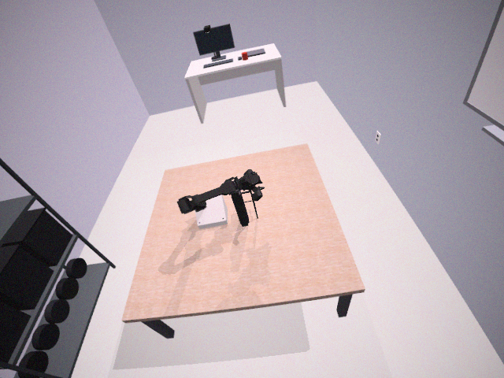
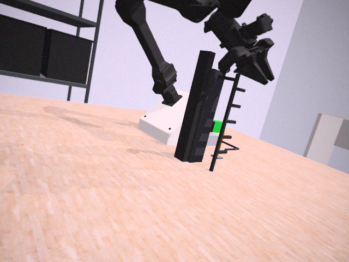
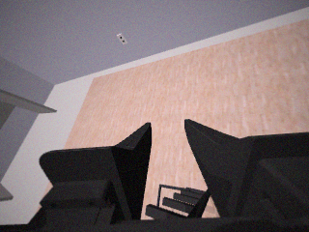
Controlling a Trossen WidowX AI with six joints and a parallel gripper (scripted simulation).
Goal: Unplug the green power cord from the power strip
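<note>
Right now my gripper tip is 16 cm past the green plug, 15 cm above it and 5 cm to the right of it.
</note>
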